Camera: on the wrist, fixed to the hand. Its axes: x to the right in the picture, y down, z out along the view.
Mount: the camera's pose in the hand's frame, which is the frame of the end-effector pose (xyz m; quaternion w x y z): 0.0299 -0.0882 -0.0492 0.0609 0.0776 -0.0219 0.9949
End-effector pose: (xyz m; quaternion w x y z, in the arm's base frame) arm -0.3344 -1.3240 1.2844 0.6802 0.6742 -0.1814 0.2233
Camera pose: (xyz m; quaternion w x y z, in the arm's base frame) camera -0.2638 -1.2723 1.2258 0.2370 0.0817 0.6794 -0.6896
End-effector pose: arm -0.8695 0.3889 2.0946 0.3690 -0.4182 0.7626 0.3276
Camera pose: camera -0.8174 0.2989 2.0780 0.2543 -0.7691 -0.4799 -0.3371
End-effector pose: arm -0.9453 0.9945 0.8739 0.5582 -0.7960 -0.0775 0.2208
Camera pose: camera -0.8863 0.9957 0.9611 0.1256 0.0774 -0.7921 -0.5922
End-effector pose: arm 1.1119 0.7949 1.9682 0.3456 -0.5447 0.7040 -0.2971
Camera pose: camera 1.1166 0.7476 2.0622 0.3743 0.6875 0.5542 0.2830
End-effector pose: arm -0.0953 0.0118 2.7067 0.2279 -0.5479 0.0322 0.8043
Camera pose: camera -0.0261 0.0857 2.6778 0.7431 -0.0340 -0.6045 -0.2852
